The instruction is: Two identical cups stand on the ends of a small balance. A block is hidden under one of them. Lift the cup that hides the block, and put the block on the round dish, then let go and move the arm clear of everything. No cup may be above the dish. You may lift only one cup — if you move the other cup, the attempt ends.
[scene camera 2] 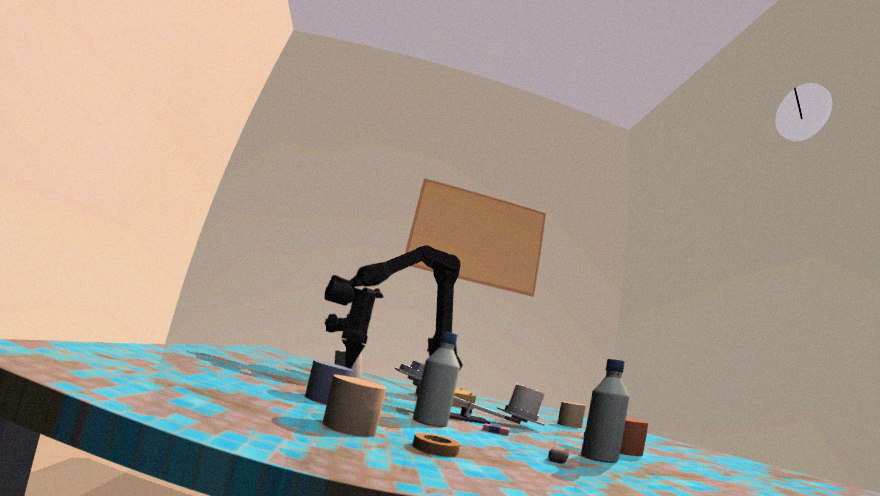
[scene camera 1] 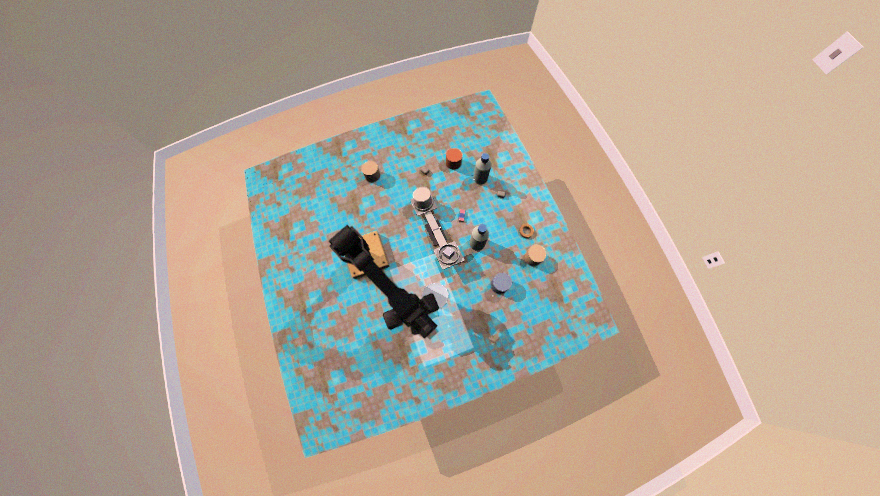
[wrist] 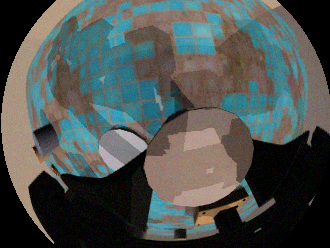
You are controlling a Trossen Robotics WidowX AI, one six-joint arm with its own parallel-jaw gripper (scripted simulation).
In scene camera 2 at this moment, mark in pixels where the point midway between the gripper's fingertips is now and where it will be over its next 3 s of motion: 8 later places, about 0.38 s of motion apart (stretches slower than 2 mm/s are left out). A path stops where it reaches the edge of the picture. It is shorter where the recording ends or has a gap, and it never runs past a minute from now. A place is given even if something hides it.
My gripper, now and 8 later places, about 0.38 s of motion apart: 347, 367; 345, 372; 346, 370; 349, 358; 366, 348; 407, 349; 422, 352; 422, 359; 420, 366
